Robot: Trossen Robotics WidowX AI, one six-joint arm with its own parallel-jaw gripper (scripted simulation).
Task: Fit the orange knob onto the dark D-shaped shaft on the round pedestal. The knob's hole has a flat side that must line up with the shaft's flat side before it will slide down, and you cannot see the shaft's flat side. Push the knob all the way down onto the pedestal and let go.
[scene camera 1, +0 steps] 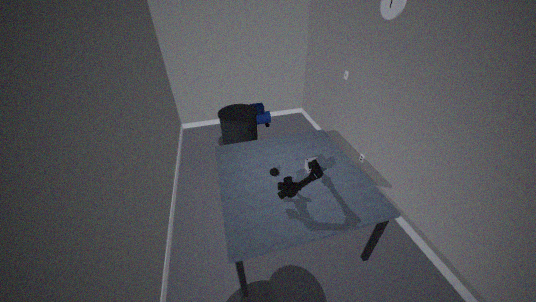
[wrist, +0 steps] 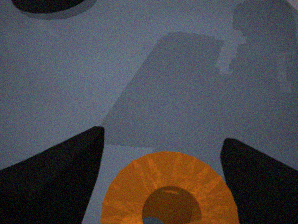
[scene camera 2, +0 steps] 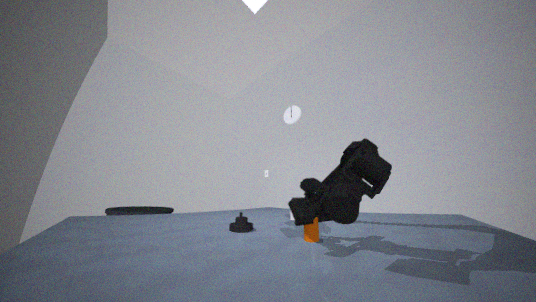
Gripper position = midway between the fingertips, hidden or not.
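You'd see my gripper (scene camera 2: 302,223) here, and there's a look at the gripper (wrist: 164,142) from the wrist as well.
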